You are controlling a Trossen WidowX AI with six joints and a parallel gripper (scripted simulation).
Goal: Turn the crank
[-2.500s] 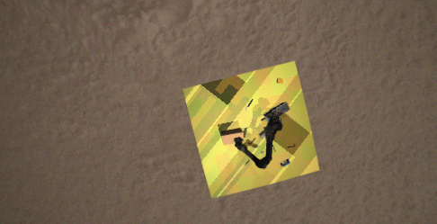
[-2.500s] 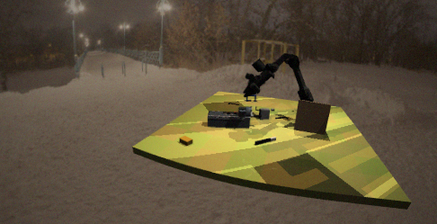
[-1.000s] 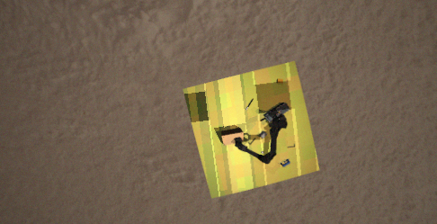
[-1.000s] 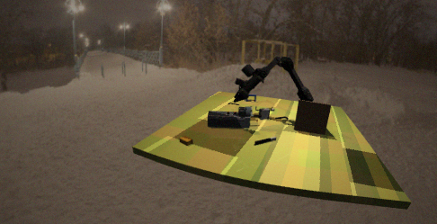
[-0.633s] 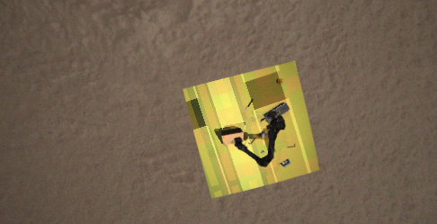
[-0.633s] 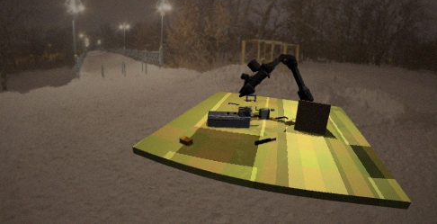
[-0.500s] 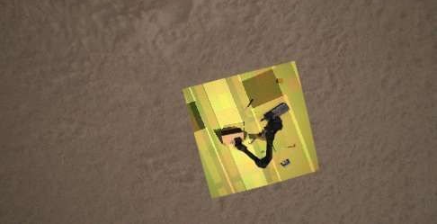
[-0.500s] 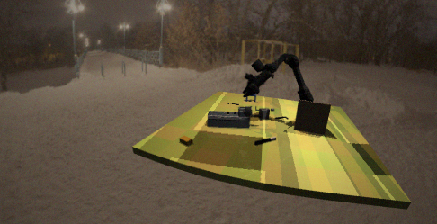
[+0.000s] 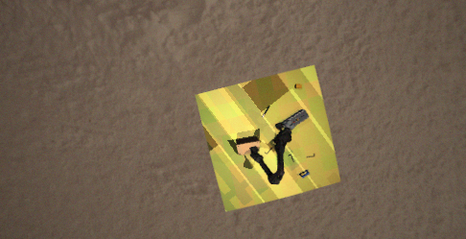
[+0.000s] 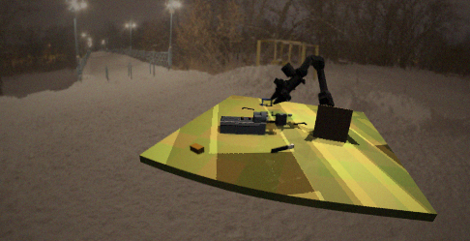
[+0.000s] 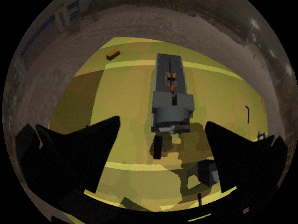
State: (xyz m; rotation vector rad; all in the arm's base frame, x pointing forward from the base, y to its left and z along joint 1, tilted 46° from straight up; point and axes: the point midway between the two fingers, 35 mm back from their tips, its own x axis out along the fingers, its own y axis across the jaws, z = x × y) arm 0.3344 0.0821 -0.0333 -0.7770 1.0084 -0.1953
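Right now the crank handle is 2 cm behind my gripper tip, 1 cm to the right of it and 12 cm below it. The rest, counted from my gripper tip: black stick: 10 cm behind, 18 cm to the left, 19 cm below; then red pointer: 12 cm ahead, 1 cm to the right, 11 cm below; then grey block: 7 cm behind, 17 cm to the right, 16 cm below.
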